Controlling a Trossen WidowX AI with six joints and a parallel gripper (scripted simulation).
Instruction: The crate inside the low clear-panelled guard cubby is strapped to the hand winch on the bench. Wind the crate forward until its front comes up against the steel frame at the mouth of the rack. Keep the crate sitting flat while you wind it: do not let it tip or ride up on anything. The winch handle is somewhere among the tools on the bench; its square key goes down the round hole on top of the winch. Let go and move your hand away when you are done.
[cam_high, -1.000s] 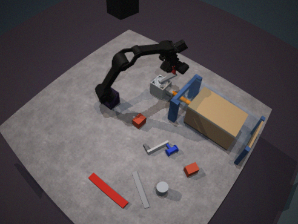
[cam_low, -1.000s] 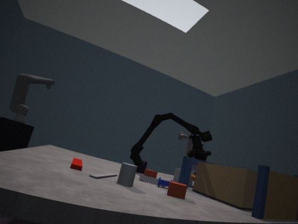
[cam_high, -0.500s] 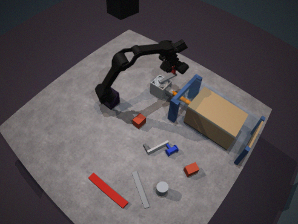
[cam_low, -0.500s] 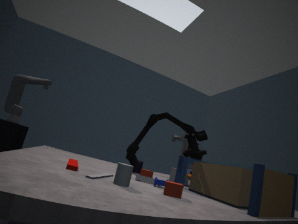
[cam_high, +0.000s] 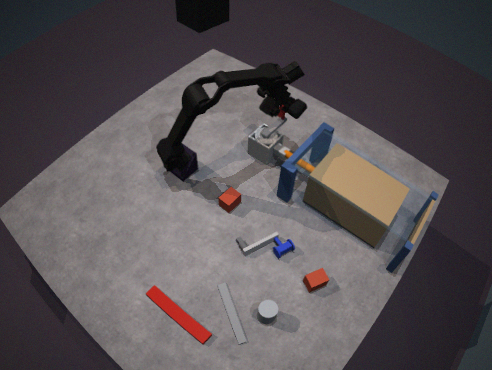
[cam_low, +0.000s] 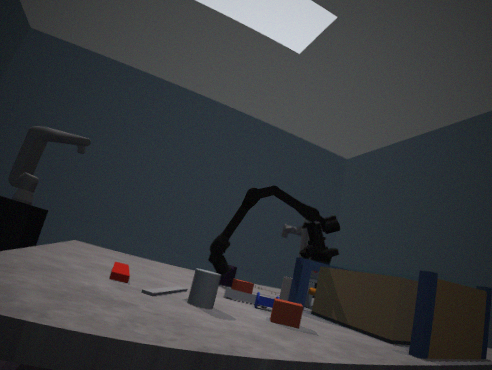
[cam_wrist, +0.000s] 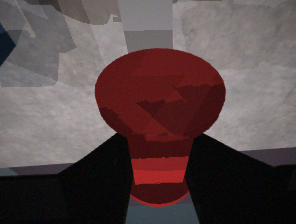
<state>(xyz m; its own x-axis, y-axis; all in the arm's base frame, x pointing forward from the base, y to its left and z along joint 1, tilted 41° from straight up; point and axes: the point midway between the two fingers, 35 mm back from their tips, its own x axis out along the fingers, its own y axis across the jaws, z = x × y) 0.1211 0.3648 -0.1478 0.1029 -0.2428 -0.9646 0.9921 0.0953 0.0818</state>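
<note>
The winch handle with red knob lies 1 cm ahead of my gripper tip, 6 cm to the right of it and 3 cm below it. Round my gripper tip: blue t-shaped piece 33 cm ahead, 36 cm to the right, 12 cm below; then grey strip 38 cm ahead, 62 cm to the right, 13 cm below; then grey winch 13 cm to the right, 10 cm below.
</note>
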